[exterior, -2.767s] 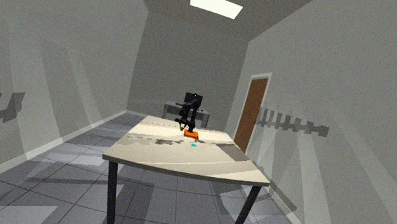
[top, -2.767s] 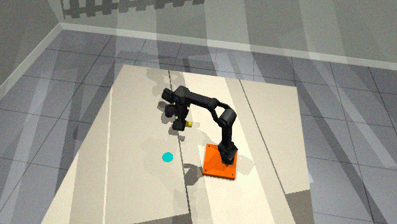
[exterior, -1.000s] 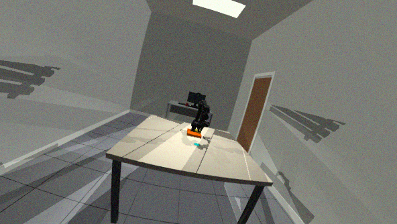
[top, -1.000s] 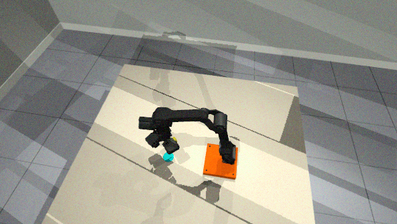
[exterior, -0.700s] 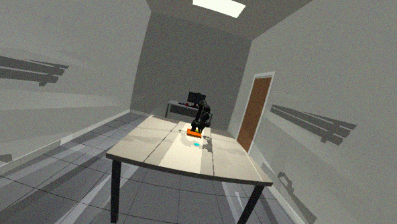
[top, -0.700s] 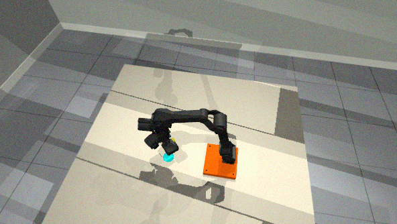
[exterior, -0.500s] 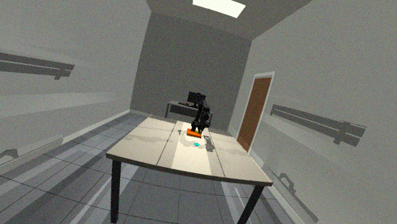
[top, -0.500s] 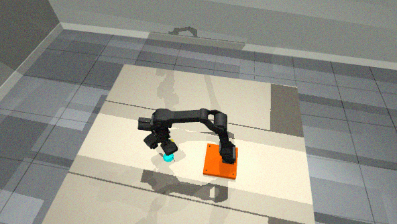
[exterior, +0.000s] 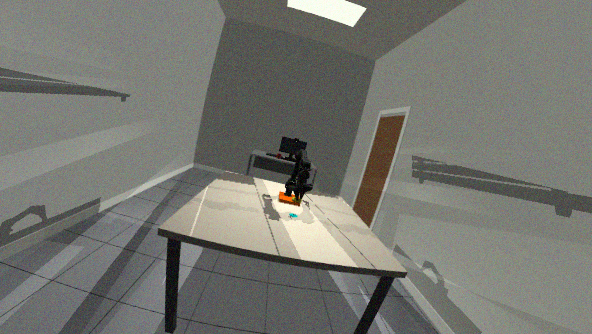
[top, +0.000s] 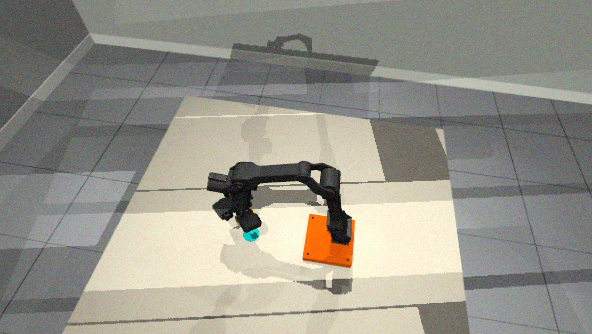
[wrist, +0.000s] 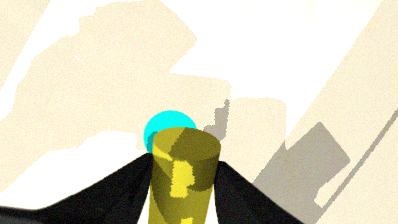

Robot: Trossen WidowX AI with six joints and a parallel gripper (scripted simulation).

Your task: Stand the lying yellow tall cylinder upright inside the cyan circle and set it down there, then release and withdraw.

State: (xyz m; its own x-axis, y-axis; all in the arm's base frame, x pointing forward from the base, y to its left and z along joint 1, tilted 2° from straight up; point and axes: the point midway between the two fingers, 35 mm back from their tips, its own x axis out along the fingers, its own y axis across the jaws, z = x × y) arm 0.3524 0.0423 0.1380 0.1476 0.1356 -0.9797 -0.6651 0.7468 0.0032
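Right now the cyan circle is 13 cm below my gripper tip and 3 cm behind it. The rest, counted from my gripper tip: yellow tall cylinder: 1 cm to the right, 1 cm below, 1 cm behind.
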